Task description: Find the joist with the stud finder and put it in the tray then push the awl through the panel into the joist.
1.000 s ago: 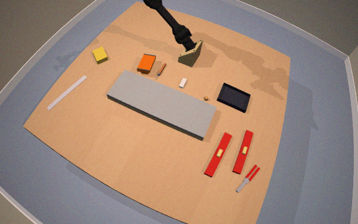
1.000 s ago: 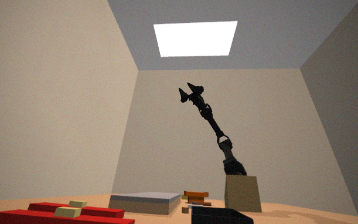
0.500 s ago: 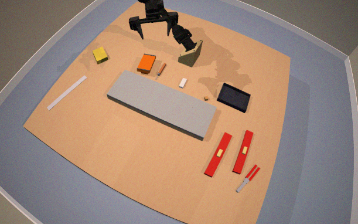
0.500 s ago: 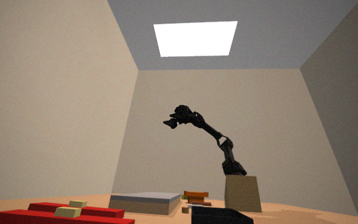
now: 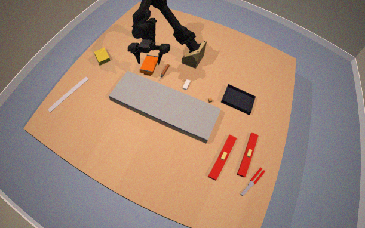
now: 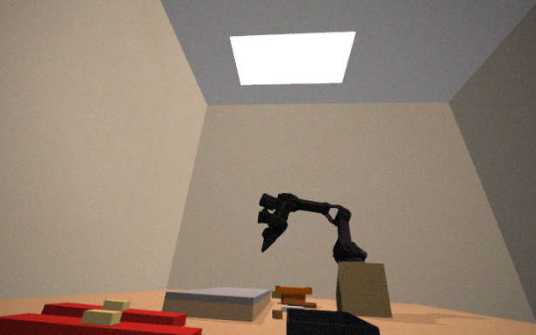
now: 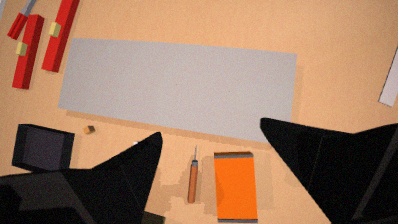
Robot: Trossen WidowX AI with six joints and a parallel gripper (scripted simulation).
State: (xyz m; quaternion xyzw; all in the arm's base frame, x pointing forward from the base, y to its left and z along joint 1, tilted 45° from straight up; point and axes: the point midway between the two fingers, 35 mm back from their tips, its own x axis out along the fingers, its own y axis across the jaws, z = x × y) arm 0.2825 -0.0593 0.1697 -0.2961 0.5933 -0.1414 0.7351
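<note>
Right now my gripper tip is 16 cm above the orange stud finder, 13 cm past it and 5 cm to the left of it. The rest, counted from my gripper tip: white block 17 cm to the left, 17 cm below, 8 cm behind; then square indicator 18 cm below, 14 cm behind, 5 cm to the right; then awl 17 cm below, 10 cm behind, 4 cm to the left.
</note>
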